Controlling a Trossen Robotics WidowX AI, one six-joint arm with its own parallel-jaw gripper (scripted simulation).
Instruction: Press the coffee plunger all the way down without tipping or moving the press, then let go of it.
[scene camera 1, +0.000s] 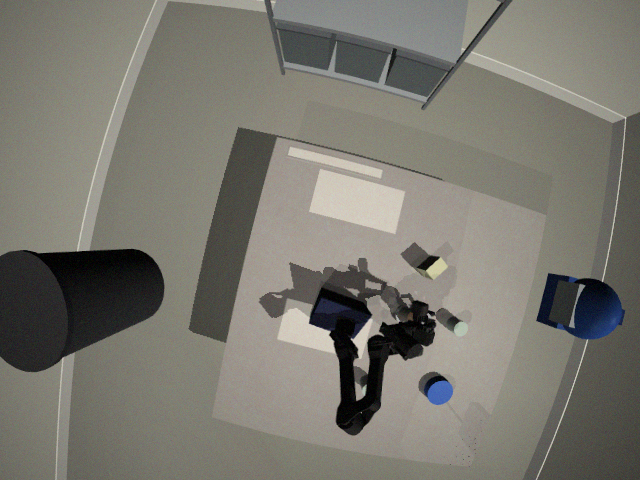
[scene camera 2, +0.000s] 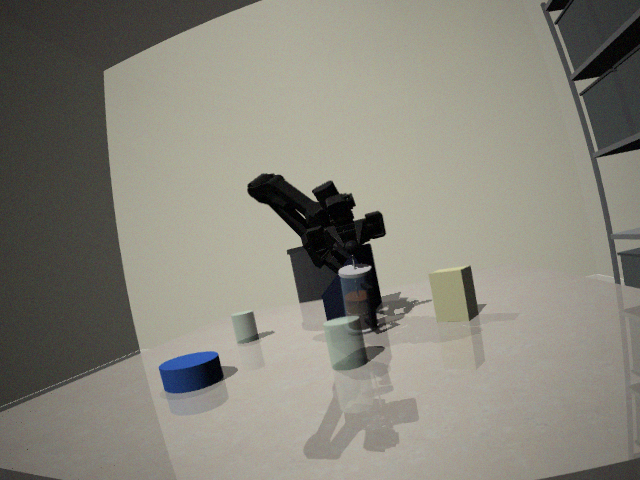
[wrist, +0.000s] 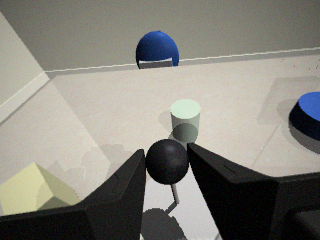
Labels:
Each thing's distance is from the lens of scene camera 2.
my gripper (scene camera 2: 351, 246): 0.79 m
coffee press (scene camera 2: 358, 294): 0.80 m

